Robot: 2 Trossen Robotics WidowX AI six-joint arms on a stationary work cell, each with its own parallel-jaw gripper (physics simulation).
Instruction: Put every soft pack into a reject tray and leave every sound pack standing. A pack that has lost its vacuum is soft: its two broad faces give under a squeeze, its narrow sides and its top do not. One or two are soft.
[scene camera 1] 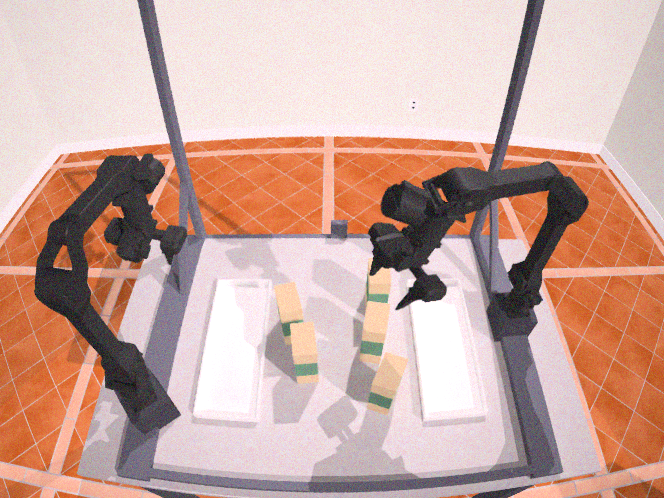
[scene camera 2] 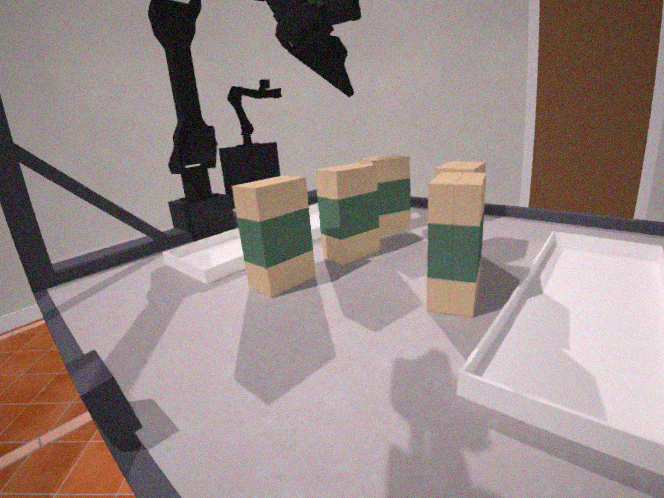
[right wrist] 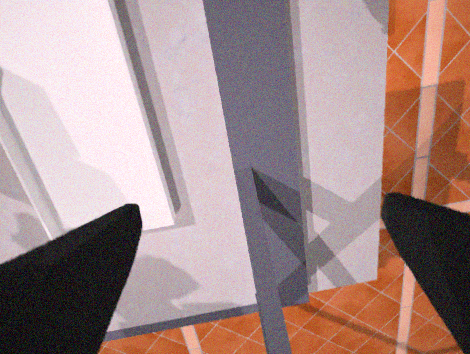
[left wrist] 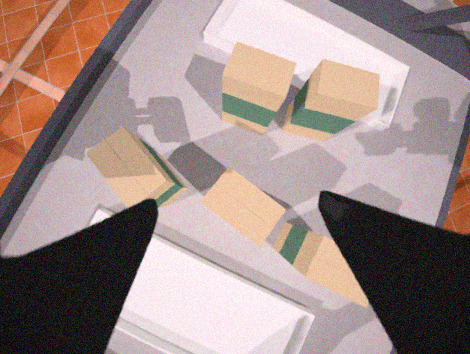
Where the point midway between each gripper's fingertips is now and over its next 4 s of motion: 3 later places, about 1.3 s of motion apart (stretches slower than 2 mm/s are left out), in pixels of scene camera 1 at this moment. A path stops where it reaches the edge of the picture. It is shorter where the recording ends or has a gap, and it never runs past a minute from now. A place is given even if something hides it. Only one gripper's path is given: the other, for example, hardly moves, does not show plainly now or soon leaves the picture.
My left gripper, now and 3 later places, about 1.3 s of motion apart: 383, 292; 391, 290; 389, 314; 371, 329
